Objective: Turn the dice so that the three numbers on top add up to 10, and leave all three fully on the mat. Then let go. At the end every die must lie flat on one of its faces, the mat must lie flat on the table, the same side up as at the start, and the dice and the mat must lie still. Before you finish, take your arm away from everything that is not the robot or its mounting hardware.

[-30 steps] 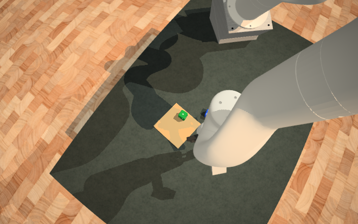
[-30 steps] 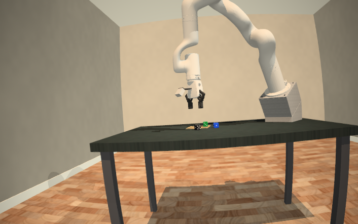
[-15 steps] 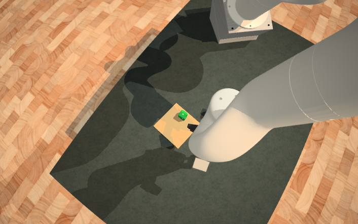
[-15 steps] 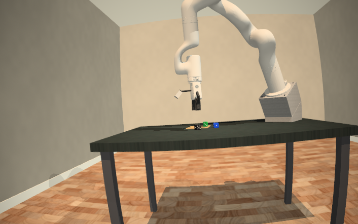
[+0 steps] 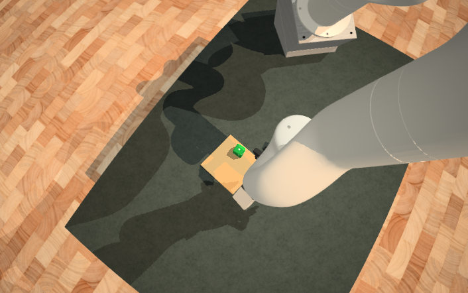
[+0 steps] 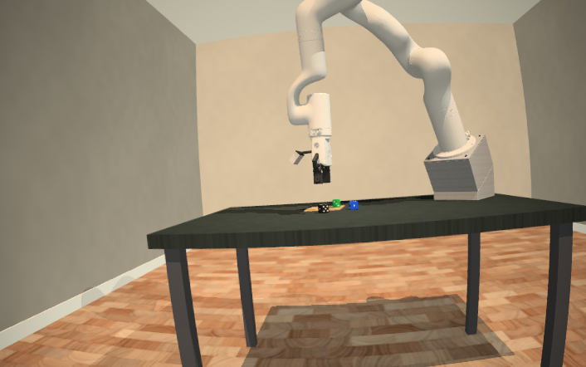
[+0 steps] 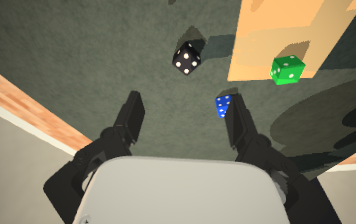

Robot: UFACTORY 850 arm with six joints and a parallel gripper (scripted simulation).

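My hand is 100 mm above the black die. From my hand the other things lie so: green die (150 mm to the right, 100 mm below, 20 mm behind); blue die (100 mm below, 100 mm behind, 70 mm to the right); orange mat (140 mm to the right, 110 mm below, 20 mm ahead).
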